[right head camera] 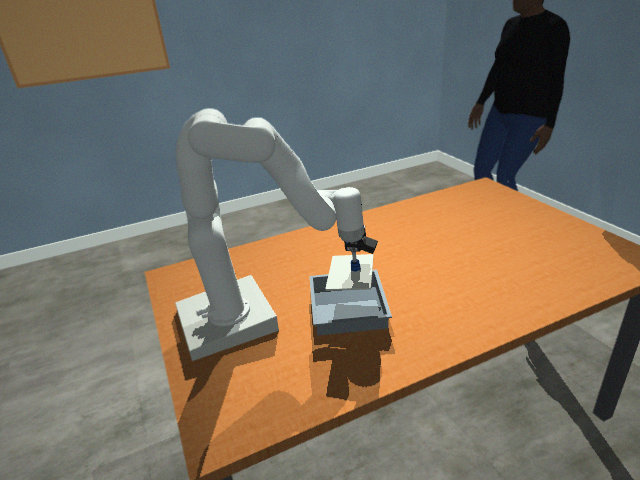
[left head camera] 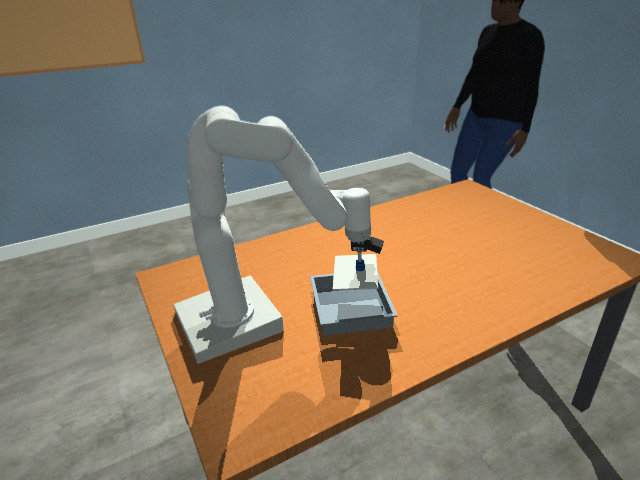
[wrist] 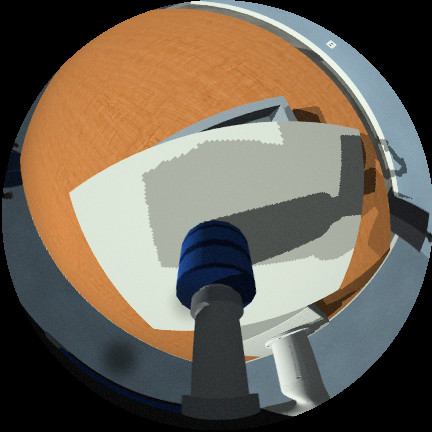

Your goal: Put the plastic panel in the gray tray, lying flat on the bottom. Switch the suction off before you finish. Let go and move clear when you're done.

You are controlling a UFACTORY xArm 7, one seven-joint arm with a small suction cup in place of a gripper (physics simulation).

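Seen in the pictures: hand, its tool point: [right head camera: 356, 271] [left head camera: 360, 271] [wrist: 214, 238]; arm's base, origin of its link: [right head camera: 229, 312] [left head camera: 232, 313] [wrist: 287, 336].
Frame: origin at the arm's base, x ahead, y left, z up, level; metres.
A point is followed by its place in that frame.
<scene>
The plastic panel [left head camera: 342, 271] @[x 0.325, y -0.088, z 0.095 m] [right head camera: 338, 271] @[x 0.328, y -0.089, z 0.095 m] [wrist: 115, 225] @[x 0.419, y -0.079, z 0.102 m] is a thin off-white sheet. It hangs roughly level from my suction cup [left head camera: 360, 267] [right head camera: 355, 267] [wrist: 215, 240], whose blue tip rests on its upper face, so my gripper is shut on the panel. The gray tray [left head camera: 356, 327] @[x 0.308, y -0.202, z -0.029 m] [right head camera: 351, 326] @[x 0.311, y -0.203, z -0.024 m] [wrist: 240, 111] @[x 0.431, y -0.190, z 0.004 m] stands below on the table. In both head views the panel covers part of the tray's back wall and reaches up past it; its sides run nearly along the tray's. In the wrist view the panel hides most of the tray; a rim corner shows beyond its far edge.
The arm's white base block [left head camera: 266, 310] @[x 0.090, y -0.045, z 0.007 m] [right head camera: 261, 310] @[x 0.088, y -0.047, z 0.007 m] stands to the left of the tray on the orange table [left head camera: 465, 248] @[x 0.907, y 0.002, z -0.045 m] [right head camera: 465, 248] @[x 0.884, y 0.017, z -0.045 m]. Arm and panel shadows fall across the tray and the table in front. A person [left head camera: 511, 72] [right head camera: 532, 67] stands beyond the table's back right.
</scene>
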